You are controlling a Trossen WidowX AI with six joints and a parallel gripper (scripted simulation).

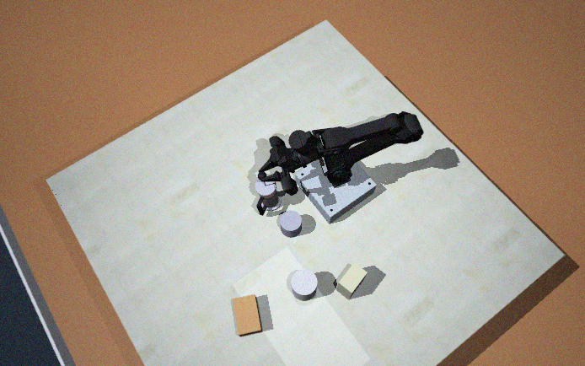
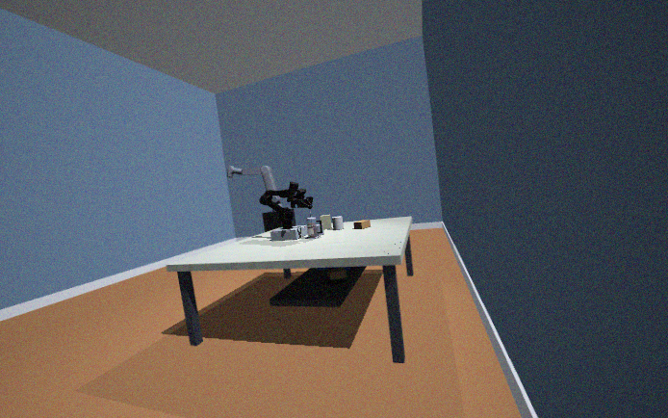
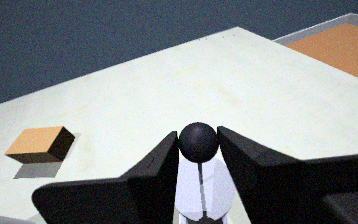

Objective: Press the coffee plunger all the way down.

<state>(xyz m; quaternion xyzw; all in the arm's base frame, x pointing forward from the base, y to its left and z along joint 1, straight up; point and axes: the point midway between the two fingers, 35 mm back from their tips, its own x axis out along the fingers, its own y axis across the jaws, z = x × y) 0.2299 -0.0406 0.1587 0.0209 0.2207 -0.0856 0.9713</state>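
Right now my gripper tip is 1 cm to the right of the coffee press and 11 cm above it. The rest, counted from my gripper tip: pale cylinder (33 cm to the left, 16 cm below).
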